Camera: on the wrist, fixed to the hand. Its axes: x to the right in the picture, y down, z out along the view.
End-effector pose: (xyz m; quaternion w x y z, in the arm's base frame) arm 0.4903 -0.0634 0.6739 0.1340 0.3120 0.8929 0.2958
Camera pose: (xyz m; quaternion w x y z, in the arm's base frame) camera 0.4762 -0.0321 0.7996 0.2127 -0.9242 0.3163 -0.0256
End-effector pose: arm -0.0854 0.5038 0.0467 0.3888 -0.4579 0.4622 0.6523
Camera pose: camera -0.1540 0.3939 0.0320 0.5635 -0.5701 -0.4488 -0.3950
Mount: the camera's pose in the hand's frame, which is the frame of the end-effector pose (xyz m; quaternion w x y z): 0.0239 0.0899 -0.0913 0.0150 -0.0738 0.1178 -0.9902
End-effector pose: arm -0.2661 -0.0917 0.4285 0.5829 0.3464 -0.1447 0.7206
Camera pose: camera -0.3827 -0.0431 0.3965 0.7649 0.0206 0.3563 -0.5362
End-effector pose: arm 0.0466 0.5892 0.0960 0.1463 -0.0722 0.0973 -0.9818
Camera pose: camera 0.0330 0.5132 -0.0090 0.9867 -0.0074 -0.0197 0.1609
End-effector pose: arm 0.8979 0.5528 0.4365 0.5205 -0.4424 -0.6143 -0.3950
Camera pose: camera 1.0086 0.4963 0.4757 0.3436 -0.6097 0.3568 0.6188
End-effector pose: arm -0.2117 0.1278 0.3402 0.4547 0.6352 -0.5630 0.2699
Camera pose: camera -0.2774 0.2013 0.4255 0.3873 0.5016 0.6541 -0.4129
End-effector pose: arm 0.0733 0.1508 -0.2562 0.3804 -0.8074 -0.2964 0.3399
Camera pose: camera 0.1780 0.0826 -0.2935 0.3176 0.2133 -0.7842 -0.4886
